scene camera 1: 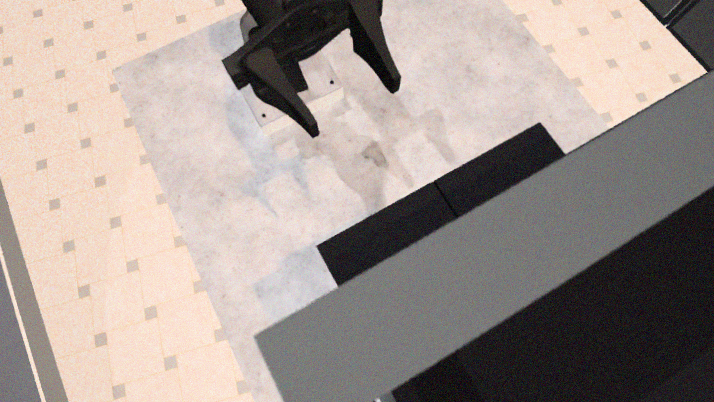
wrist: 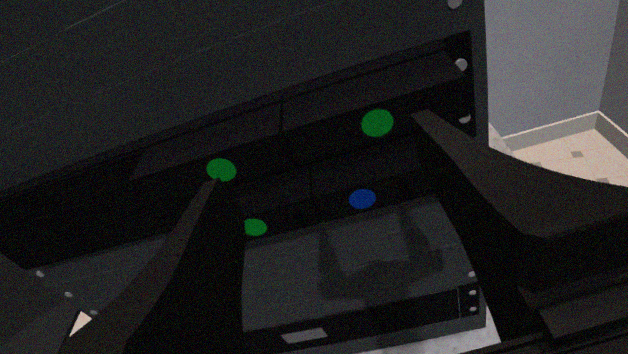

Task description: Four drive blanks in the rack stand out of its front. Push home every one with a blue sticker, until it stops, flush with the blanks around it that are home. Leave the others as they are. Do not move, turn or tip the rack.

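The rack (scene camera 1: pixel 575 175) (wrist: pixel 479 90) fills the lower right of the scene view. In the wrist view, four dark blanks stand in two rows. The upper left blank (wrist: pixel 221 170) and upper right blank (wrist: pixel 377 123) have green stickers. The lower left blank (wrist: pixel 255 227) has a green sticker, and the lower right blank (wrist: pixel 362 199) has a blue one. In the scene view, two black blank tops (scene camera 1: pixel 385 230) (scene camera 1: pixel 500 167) stick out of the rack front side by side; their stickers are hidden. My gripper (scene camera 1: pixel 355 111) (wrist: pixel 319 167) is open and empty in front of the rack; its left finger partly overlaps the left blanks in the wrist view.
The robot's pale base plate (scene camera 1: pixel 327 100) lies beneath the arm on the grey mottled surface (scene camera 1: pixel 200 150). A dark ledge (wrist: pixel 350 280) with a small light label (wrist: pixel 304 335) on its front lies below the blanks. Tiled floor (scene camera 1: pixel 75 225) surrounds the mottled surface.
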